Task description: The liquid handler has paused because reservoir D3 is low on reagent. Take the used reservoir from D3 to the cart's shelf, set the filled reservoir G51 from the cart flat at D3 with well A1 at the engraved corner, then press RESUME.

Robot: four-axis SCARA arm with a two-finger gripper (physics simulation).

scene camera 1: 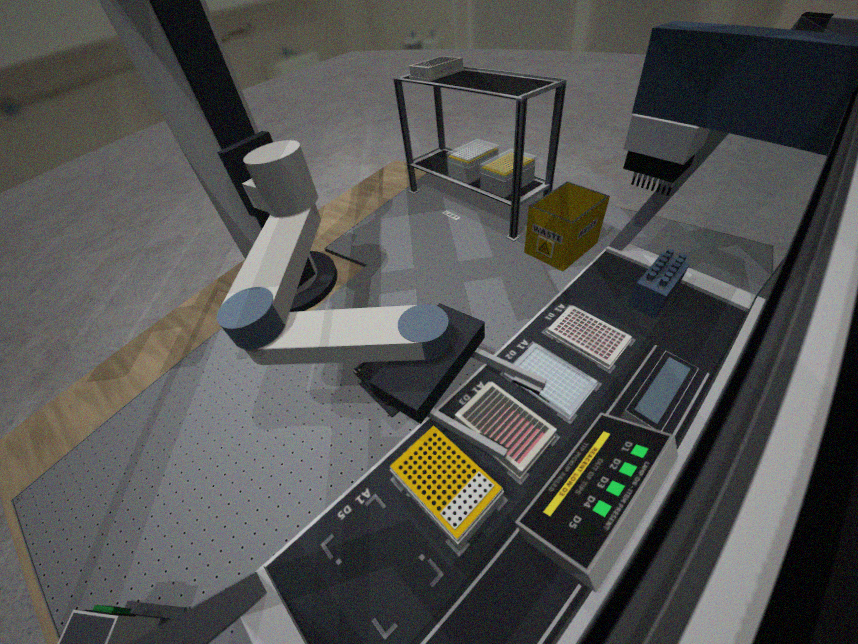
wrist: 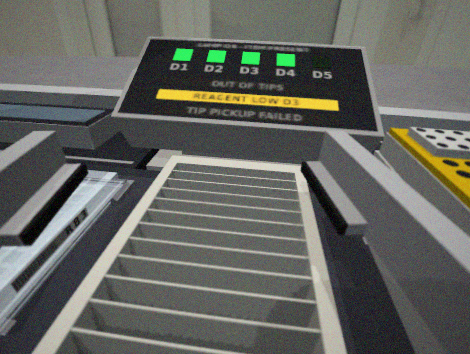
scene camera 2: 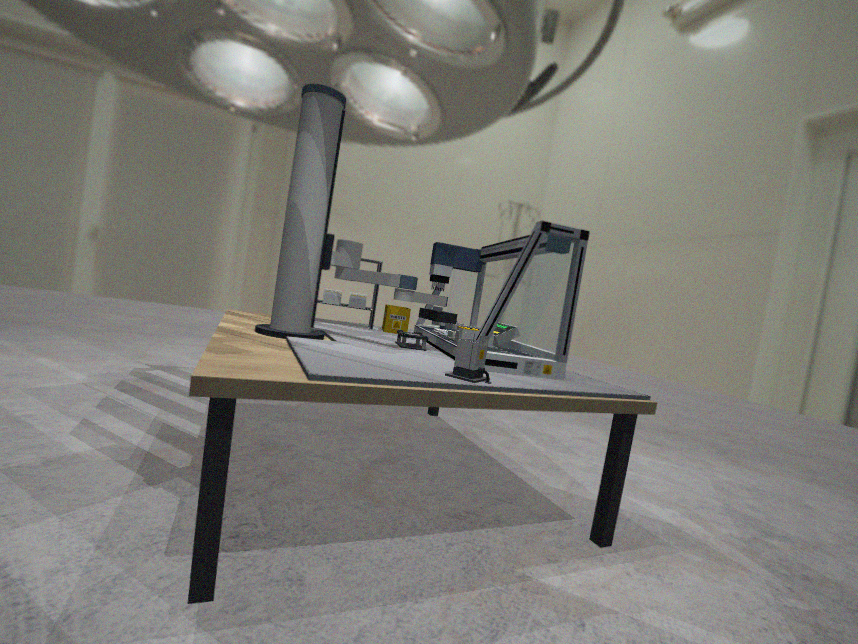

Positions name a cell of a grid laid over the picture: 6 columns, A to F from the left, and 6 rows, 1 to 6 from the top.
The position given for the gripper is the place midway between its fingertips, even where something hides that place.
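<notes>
Scene camera 1 shows the gripper (scene camera 1: D4), a clear well plate (scene camera 1: D4) and a yellow bin (scene camera 1: D3). The wrist view also shows the clear well plate (wrist: A5).
</notes>
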